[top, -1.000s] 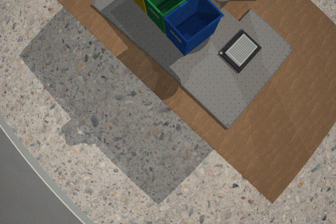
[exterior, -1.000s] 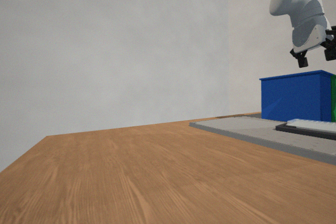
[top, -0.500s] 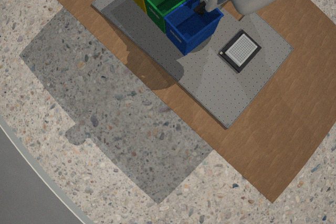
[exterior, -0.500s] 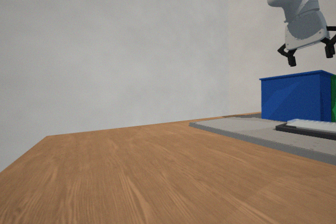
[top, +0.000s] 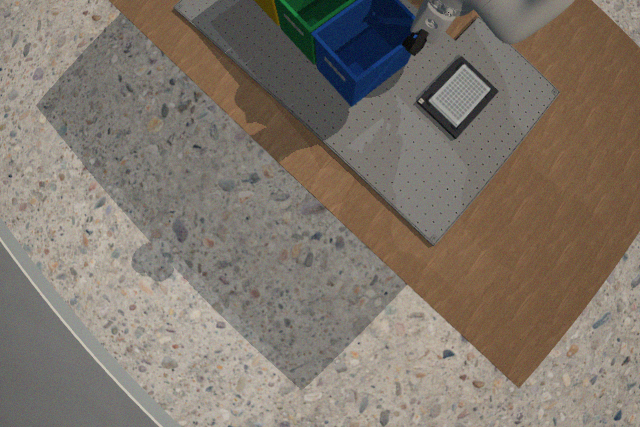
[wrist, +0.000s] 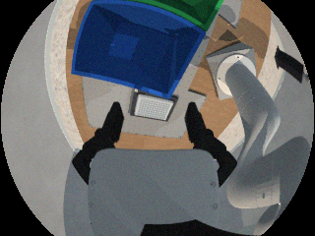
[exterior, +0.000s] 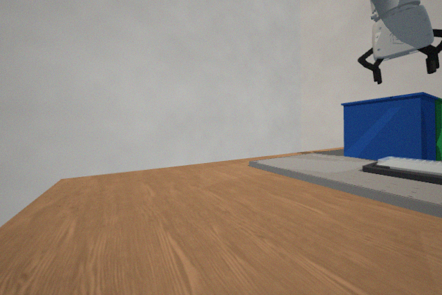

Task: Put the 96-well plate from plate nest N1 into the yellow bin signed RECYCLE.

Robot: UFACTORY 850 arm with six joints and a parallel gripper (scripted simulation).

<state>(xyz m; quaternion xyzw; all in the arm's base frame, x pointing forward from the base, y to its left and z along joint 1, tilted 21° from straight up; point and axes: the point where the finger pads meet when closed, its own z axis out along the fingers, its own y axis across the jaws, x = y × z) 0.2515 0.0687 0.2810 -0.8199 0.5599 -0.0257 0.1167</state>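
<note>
My gripper is now 21 cm above the white 96-well plate, 13 cm to the right of it and 7 cm past it. Also, from my hand: black plate nest: 22 cm below, 13 cm to the left, 7 cm behind; green bin: 20 cm to the right, 14 cm below, 6 cm ahead; blue bin: 14 cm below, 7 cm to the right, 6 cm ahead.
</note>
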